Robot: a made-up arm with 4 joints.
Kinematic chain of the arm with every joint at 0, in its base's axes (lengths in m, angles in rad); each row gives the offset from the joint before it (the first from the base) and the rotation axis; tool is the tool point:
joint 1: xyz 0 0 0.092 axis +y
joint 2: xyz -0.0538 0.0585 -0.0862 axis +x
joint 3: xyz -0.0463 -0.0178 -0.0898 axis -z
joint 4: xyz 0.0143 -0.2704 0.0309 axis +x
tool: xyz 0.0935 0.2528 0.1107
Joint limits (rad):
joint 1: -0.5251..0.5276
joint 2: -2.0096..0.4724
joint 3: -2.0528..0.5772
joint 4: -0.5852..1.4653
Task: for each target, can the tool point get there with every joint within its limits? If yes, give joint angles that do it. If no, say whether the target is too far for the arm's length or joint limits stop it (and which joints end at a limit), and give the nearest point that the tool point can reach.
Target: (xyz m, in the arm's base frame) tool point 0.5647 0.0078 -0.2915
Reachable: no: joint limits stop it (at a limit: joint 1, joint 2, joint 3, joint 4) | nearest point 0.3379 0.1406 -0.1651 | short by 0.292 m
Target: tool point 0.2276 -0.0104 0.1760
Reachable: yes | joints 0.3126 -0.2101 -0.8846 1.2205
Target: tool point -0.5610 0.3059 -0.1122
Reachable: no: joint limits stop it (at a limit: joint 1, joint 3, joint 4) | nearest point -0.2292 0.1311 -0.0007 | short by 0.391 m
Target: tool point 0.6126 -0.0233 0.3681
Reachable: no: joint limits stop it (at a limit: joint 1, joint 4) | nearest point 0.2678 0.0139 0.2355 | short by 0.371 m
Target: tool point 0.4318 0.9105 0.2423
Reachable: no: too far | nearest point 0.1347 0.3892 0.1731 | short by 0.604 m
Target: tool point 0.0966 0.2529 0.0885
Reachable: yes | joints -0.0576 -0.9250 -1.3871 0.8230
